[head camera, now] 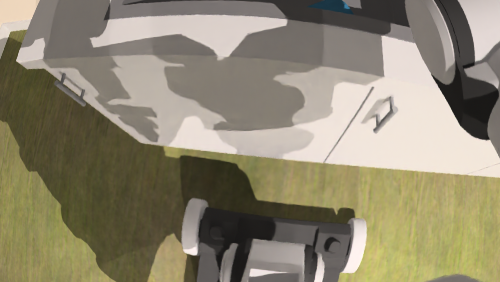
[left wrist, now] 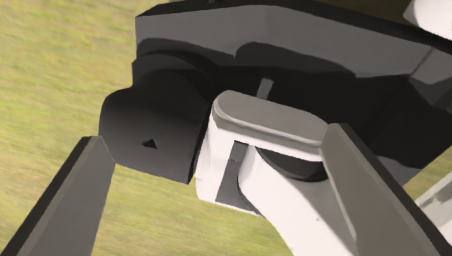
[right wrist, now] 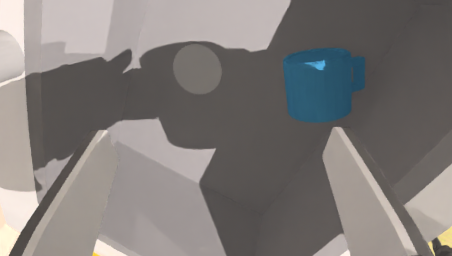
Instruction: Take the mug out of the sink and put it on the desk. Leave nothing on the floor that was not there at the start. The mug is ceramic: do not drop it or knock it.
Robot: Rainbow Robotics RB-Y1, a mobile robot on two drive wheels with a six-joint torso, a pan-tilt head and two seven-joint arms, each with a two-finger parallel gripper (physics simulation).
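From the left wrist view I can see my left gripper (left wrist: 218,143), but the blue mug is out of frame in the left wrist view. The right wrist view gives me my right gripper (right wrist: 220,143), along with that blue mug (right wrist: 318,82) and a white sink cabinet (right wrist: 195,105). The head camera has the cabinet (head camera: 354,90) as well.
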